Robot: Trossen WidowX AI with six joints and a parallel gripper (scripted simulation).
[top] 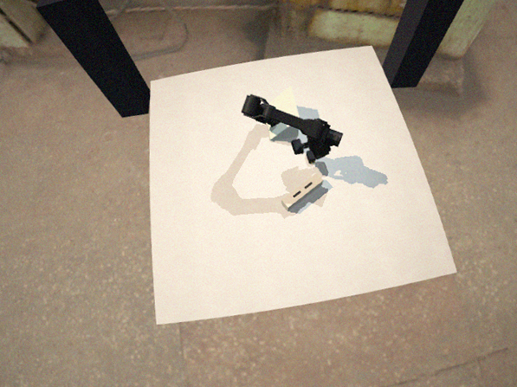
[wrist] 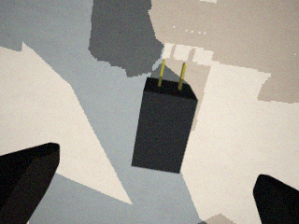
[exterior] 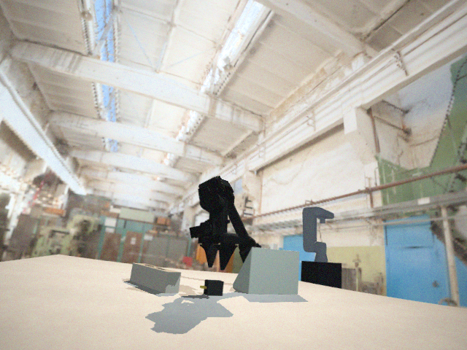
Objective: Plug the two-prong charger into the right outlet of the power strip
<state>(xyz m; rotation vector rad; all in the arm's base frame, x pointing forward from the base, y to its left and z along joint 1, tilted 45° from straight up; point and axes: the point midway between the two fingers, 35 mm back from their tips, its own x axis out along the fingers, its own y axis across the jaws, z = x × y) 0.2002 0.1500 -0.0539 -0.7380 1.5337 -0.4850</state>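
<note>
Right now my gripper tip is 2 cm short of the black two-prong charger and 5 cm above it.
</note>
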